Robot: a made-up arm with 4 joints.
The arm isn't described. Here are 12 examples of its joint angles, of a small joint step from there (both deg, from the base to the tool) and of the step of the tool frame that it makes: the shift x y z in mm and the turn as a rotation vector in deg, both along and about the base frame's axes.
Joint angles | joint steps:
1: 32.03 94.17 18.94 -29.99 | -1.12 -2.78 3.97 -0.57
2: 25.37 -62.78 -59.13 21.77 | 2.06 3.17 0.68 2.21
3: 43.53 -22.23 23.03 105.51 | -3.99 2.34 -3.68 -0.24
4: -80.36 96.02 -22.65 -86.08 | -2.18 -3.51 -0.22 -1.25
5: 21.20 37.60 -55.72 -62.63 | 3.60 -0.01 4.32 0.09
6: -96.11 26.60 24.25 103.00 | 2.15 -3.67 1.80 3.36
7: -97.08 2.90 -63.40 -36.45 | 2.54 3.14 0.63 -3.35
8: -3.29 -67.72 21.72 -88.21 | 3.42 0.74 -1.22 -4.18
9: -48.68 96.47 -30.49 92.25 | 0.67 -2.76 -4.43 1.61
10: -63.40 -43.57 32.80 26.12 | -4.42 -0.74 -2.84 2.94
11: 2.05 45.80 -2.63 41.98 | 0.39 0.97 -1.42 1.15
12: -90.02 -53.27 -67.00 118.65 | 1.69 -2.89 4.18 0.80
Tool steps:
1: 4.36 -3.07 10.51 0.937 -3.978 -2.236
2: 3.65 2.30 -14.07 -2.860 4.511 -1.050
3: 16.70 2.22 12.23 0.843 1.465 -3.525
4: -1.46 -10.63 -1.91 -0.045 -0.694 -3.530
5: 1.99 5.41 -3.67 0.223 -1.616 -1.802
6: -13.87 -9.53 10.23 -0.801 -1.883 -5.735
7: -5.96 0.94 4.73 -2.168 1.000 0.334
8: -4.90 8.47 -9.47 -0.186 1.473 -2.299
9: -20.80 -2.22 0.01 1.454 -4.556 1.204
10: 4.33 -10.13 -4.44 0.115 -0.027 -1.389
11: -4.48 4.00 -6.45 -0.549 1.009 1.811
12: 1.20 -8.23 15.27 0.271 -3.812 -2.520
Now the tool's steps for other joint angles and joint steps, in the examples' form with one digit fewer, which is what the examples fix.
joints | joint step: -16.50 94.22 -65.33 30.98 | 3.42 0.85 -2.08 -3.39
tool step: -2.0 -4.8 -11.5 -4.42 -3.54 1.92
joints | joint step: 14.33 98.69 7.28 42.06 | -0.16 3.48 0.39 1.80
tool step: -4.1 1.2 -5.5 1.84 3.07 -1.38
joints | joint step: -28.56 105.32 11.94 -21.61 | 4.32 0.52 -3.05 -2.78
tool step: -4.2 1.9 0.5 -5.54 -1.69 4.31
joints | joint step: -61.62 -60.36 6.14 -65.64 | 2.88 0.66 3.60 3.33
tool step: 0.6 -2.7 2.6 -2.95 -4.69 3.06
